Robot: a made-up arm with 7 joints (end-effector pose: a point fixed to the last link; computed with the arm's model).
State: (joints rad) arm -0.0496 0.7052 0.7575 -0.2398 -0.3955 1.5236 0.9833
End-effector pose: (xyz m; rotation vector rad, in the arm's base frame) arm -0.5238 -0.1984 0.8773 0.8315 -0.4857 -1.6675
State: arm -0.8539 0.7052 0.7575 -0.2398 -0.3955 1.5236 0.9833
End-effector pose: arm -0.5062 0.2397 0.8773 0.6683 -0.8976 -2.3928
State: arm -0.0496 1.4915 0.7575 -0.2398 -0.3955 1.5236 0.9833
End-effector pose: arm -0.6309 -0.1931 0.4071 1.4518 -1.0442 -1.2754
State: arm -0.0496 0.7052 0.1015 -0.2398 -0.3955 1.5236 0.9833
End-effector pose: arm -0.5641 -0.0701 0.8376 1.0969 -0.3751 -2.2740
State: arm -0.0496 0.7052 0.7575 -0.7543 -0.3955 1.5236 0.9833
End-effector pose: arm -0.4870 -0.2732 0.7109 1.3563 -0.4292 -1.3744
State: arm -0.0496 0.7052 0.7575 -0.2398 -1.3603 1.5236 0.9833
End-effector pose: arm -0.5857 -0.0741 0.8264 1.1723 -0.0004 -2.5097
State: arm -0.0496 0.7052 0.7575 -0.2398 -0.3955 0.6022 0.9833
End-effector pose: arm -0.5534 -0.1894 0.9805 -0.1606 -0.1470 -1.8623
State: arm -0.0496 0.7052 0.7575 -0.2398 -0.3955 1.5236 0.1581
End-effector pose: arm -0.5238 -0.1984 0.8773 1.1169 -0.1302 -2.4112
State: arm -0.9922 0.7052 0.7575 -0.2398 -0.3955 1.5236 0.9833
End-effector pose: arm -0.4683 0.3072 0.8773 0.6246 -0.9727 -2.5139
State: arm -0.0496 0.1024 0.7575 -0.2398 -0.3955 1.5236 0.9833
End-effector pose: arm -0.2271 -0.2131 1.1042 0.3153 -0.0414 -1.8230
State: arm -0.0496 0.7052 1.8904 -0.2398 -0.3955 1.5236 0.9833
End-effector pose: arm -0.3531 -0.2589 1.0250 0.3581 -0.5526 -0.6221
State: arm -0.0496 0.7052 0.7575 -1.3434 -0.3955 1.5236 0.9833
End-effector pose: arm -0.3566 -0.2877 0.5439 1.8927 -0.3350 -0.9393
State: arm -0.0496 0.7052 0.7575 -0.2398 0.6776 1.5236 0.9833
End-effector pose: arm -0.4208 -0.1970 1.0037 0.4058 -0.8016 -0.6829
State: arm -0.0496 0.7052 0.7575 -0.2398 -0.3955 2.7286 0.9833
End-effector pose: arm -0.3955 -0.1654 0.8416 2.0148 -0.8381 -0.9671
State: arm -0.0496 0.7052 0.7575 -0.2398 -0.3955 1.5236 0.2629
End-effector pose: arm -0.5238 -0.1984 0.8773 1.0828 -0.1842 -2.3186
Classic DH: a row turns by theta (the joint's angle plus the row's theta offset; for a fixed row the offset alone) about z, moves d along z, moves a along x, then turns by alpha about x. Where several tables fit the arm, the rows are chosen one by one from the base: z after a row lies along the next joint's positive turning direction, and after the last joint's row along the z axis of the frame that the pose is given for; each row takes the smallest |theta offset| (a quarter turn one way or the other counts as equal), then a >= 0, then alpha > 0; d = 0 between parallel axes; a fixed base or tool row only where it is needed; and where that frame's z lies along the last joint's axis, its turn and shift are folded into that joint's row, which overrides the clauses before.
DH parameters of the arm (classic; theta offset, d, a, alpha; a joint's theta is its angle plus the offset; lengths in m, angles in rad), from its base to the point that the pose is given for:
joint 1: 0 0.513 0 1.5708
joint 2: 0 0.071 0 -1.5708
joint 3: 0 0.332 0.02 -1.5708
joint 4: 0 0.047 -0.014 1.5708
joint 5: 0 0.305 0 1.5708
joint 6: 1.5708 0.106 0.12 1.5708
joint 7: 0 0.016 0 0

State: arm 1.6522 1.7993 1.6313 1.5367 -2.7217 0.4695 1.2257
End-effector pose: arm -0.3300 -0.3432 0.2484 1.3031 1.0782 -1.7155
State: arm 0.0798 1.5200 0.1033 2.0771 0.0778 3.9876 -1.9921
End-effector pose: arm -0.1464 -0.1176 0.6968 -0.9809 -1.7039 0.9415
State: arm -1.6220 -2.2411 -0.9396 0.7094 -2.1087 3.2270 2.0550
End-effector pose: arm -0.0763 -0.3421 0.0826 -1.6783 1.1866 0.3700
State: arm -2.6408 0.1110 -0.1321 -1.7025 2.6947 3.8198 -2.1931
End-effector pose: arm 0.2182 -0.0180 0.7753 -0.5747 -0.3197 1.4780
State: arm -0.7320 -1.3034 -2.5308 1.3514 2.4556 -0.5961 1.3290
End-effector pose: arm -0.0392 -0.5699 0.8453 -0.3652 2.5065 -0.8502
